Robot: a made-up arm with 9 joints.
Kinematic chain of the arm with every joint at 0, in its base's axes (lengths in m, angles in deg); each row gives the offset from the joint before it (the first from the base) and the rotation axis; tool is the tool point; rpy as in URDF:
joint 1: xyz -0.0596 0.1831 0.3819 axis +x
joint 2: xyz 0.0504 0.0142 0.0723 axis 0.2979 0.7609 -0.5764
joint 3: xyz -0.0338 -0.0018 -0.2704 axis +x
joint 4: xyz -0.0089 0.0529 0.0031 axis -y
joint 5: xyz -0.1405 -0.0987 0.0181 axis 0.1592 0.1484 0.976
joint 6: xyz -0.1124 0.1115 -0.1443 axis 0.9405 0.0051 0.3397
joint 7: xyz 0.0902 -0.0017 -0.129 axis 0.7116 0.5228 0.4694
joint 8: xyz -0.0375 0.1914 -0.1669 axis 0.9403 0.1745 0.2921
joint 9: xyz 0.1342 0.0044 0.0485 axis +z
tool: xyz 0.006 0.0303 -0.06 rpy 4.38 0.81 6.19
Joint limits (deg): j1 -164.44..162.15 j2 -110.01..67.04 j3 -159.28..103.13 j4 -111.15..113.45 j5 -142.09..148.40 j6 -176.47..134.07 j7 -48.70..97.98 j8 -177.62..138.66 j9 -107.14..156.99
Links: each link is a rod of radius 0.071 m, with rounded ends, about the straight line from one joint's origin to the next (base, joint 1, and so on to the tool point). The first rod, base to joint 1, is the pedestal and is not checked.
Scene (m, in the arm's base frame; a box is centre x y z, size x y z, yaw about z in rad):
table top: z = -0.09
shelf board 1: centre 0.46 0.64 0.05 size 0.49 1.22 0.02 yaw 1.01
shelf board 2: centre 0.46 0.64 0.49 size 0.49 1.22 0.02 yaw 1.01
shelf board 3: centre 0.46 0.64 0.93 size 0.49 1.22 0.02 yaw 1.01
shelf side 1: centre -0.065 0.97 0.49 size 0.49 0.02 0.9 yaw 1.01
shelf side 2: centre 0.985 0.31 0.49 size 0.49 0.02 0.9 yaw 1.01
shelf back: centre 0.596 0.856 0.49 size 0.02 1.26 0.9 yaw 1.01
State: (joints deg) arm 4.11 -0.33 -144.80 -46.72 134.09 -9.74 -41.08 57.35 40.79
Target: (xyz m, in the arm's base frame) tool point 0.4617 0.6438 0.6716
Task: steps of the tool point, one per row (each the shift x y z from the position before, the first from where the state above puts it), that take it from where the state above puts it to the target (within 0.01 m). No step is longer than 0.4 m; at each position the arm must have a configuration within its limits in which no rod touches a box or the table.
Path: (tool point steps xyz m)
1: 0.0934 -0.3674 0.0051
2: 0.2104 -0.2415 0.1821
3: 0.2512 -0.0107 0.2476
4: 0.2078 0.2017 0.1592
5: 0.1092 0.2777 -0.0262
6: 0.0950 0.0913 0.0722
7: 0.0952 0.1463 0.0066
8: 0.0702 0.1770 -0.0788

